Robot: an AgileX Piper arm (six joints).
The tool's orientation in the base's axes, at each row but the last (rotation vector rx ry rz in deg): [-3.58, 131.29, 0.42]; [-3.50, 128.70, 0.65]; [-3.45, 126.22, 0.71]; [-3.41, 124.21, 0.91]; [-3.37, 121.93, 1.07]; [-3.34, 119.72, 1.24]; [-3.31, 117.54, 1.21]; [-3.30, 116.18, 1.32]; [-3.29, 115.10, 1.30]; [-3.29, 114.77, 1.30]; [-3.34, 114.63, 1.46]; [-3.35, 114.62, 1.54]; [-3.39, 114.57, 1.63]
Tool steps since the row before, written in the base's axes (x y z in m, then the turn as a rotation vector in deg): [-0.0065, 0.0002, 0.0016, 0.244, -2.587, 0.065]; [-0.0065, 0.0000, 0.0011, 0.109, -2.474, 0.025]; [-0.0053, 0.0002, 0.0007, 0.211, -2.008, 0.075]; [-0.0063, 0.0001, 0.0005, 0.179, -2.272, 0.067]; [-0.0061, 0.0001, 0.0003, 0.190, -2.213, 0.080]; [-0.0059, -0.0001, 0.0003, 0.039, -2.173, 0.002]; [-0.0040, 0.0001, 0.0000, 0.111, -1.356, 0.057]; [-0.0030, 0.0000, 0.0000, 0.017, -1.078, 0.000]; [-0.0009, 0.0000, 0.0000, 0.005, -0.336, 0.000]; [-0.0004, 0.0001, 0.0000, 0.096, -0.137, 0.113]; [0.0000, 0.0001, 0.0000, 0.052, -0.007, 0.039]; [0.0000, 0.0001, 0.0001, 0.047, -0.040, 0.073]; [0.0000, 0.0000, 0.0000, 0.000, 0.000, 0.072]
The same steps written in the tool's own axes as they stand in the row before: [0.0031, 0.0005, -0.0059, -0.099, -2.596, 0.073]; [0.0032, 0.0003, -0.0058, 0.012, -2.476, -0.003]; [0.0026, 0.0004, -0.0047, -0.107, -2.017, 0.063]; [0.0031, 0.0004, -0.0055, -0.072, -2.279, 0.033]; [0.0030, 0.0004, -0.0053, -0.091, -2.220, 0.037]; [0.0027, 0.0002, -0.0053, 0.050, -2.172, -0.053]; [0.0018, 0.0003, -0.0035, -0.058, -1.360, 0.018]; [0.0013, 0.0002, -0.0027, 0.026, -1.077, -0.030]; [0.0004, 0.0000, -0.0008, 0.008, -0.336, -0.010]; [0.0002, 0.0001, -0.0004, -0.139, -0.143, 0.034]; [0.0000, 0.0001, 0.0000, -0.057, -0.010, 0.031]; [-0.0001, 0.0001, 0.0000, -0.085, -0.043, 0.010]; [0.0000, 0.0000, 0.0000, -0.065, 0.000, -0.030]
